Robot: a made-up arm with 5 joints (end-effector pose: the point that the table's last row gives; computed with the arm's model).
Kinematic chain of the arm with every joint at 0, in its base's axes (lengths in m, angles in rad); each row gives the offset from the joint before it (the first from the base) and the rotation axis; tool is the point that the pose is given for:
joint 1: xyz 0 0 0.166 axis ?
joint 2: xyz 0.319 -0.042 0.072 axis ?
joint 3: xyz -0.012 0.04 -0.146 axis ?
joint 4: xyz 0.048 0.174 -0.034 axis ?
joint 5: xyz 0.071 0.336 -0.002 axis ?
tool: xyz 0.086 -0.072 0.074
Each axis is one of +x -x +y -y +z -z.
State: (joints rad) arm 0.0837 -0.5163 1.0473 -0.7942 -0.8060
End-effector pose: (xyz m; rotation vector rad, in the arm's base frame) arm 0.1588 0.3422 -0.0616 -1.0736 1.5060 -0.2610
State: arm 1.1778 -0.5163 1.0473 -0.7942 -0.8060
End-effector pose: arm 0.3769 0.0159 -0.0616 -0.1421 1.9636 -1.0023
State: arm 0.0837 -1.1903 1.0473 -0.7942 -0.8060
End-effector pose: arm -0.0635 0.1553 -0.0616 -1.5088 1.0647 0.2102
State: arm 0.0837 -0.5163 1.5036 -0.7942 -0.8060
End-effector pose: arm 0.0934 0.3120 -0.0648 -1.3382 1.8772 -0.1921
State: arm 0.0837 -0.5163 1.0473 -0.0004 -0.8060
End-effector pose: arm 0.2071 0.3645 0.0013 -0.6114 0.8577 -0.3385
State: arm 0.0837 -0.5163 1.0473 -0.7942 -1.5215
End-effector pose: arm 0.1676 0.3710 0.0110 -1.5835 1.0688 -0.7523
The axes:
joint 1: -z
joint 2: -z
joint 3: +y
joint 4: -y
joint 5: +z

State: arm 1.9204 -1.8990 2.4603 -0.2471 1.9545
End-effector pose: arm -0.2708 0.3741 -0.0216 2.3792 1.5685 0.5173
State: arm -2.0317 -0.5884 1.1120 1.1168 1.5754
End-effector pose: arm -0.5262 -0.1871 0.1066 -0.0029 0.0050 -2.0877
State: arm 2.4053 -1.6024 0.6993 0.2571 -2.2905
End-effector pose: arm 0.1171 0.1887 0.1172 -0.4596 0.4996 -3.0192
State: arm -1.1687 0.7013 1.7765 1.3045 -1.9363
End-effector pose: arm -0.1011 0.6985 0.1284 -0.4818 0.1863 -1.4394
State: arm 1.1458 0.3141 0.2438 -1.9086 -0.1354
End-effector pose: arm 0.5581 -0.2623 -0.1145 1.4145 1.8141 -0.8879
